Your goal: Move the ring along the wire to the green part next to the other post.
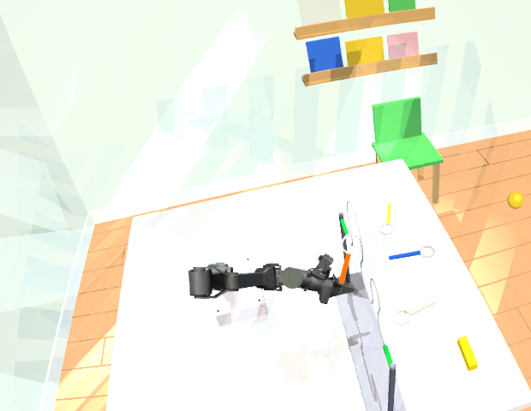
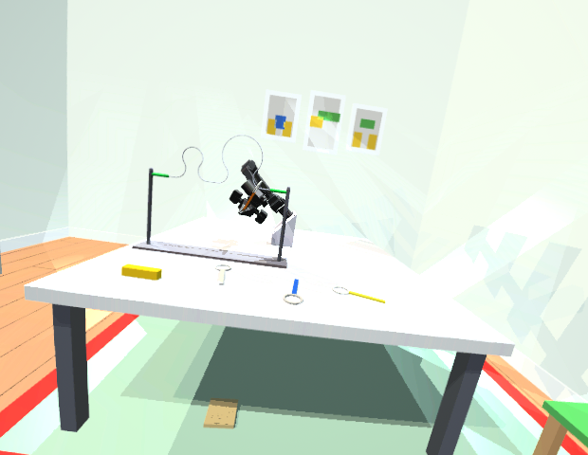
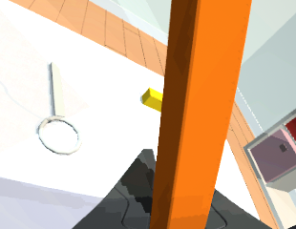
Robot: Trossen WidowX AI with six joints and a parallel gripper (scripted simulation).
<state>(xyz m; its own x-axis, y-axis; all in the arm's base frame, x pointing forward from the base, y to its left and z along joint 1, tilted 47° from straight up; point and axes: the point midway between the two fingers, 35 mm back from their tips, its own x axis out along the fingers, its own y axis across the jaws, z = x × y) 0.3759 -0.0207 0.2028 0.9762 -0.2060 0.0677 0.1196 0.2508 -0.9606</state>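
My gripper tip is now 80 mm below the orange-handled ring, 50 mm to the right of it and 10 mm past it. Also, from my gripper tip: blue-handled ring 290 mm to the left, 260 mm ahead, 190 mm below; yellow block 330 mm ahead, 180 mm to the right, 180 mm below; white-handled ring 190 mm below, 190 mm ahead, 20 mm to the left.
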